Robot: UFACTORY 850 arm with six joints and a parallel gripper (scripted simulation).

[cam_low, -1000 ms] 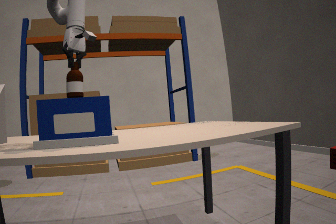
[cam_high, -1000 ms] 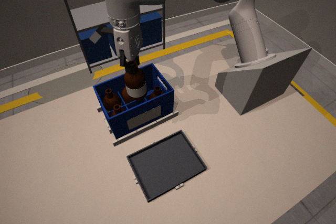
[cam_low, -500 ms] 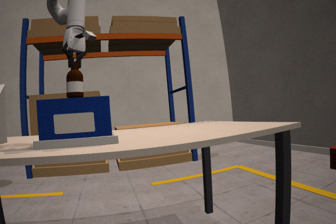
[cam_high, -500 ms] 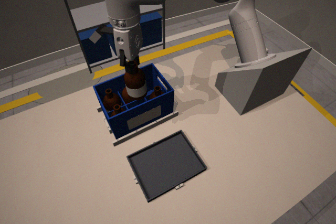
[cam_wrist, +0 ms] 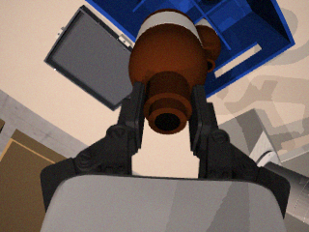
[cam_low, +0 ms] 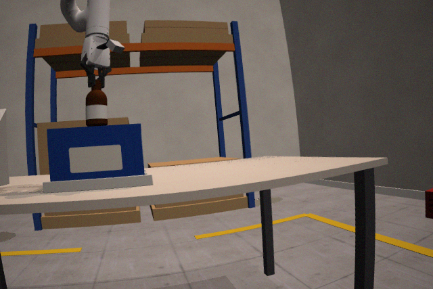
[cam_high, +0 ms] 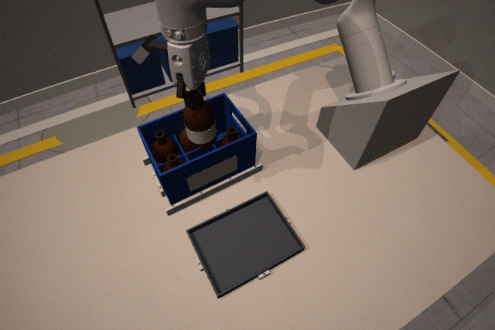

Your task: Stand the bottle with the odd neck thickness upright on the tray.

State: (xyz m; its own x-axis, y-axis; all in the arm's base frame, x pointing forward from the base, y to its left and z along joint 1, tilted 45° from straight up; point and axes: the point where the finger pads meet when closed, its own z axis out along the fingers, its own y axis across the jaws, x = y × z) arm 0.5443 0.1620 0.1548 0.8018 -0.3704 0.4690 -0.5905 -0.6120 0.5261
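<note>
Right now the brown bottle is 70 mm below my hand. Also, from my hand: dark grey tray: 320 mm below, 230 mm to the left, 30 mm behind; crate: 250 mm below, 40 mm to the right, 10 mm ahead.
</note>
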